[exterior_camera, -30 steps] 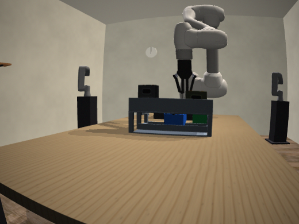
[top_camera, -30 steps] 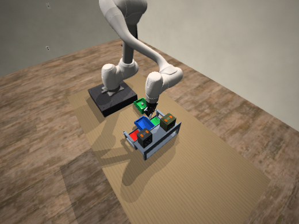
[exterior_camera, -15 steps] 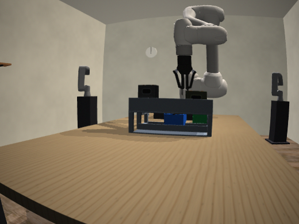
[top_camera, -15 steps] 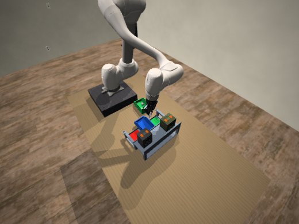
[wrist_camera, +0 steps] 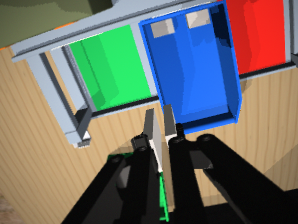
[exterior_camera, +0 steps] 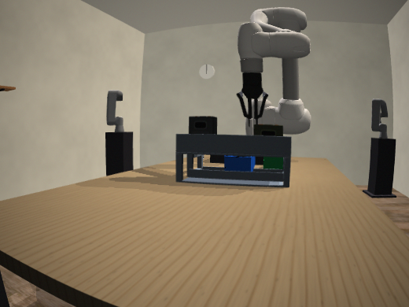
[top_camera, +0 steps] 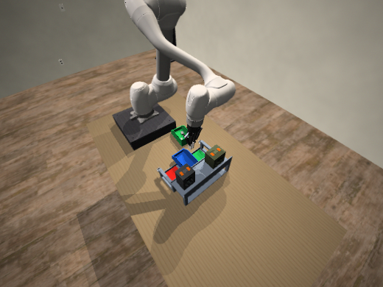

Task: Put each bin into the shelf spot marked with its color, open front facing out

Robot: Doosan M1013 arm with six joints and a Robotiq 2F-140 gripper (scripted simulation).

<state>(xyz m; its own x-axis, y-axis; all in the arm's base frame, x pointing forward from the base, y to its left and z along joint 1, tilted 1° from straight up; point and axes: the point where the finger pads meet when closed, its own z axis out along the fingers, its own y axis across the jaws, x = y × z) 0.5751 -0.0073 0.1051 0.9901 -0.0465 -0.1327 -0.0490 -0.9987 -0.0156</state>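
The blue bin lies 1 cm behind my hand, 5 cm to the right of it and 14 cm below it. The rest, counted from my hand: olive box (15 cm ahead, 6 cm to the left, 4 cm below); black box (13 cm ahead, 17 cm to the right, 3 cm below); green bin (23 cm behind, 11 cm to the left, 15 cm below).
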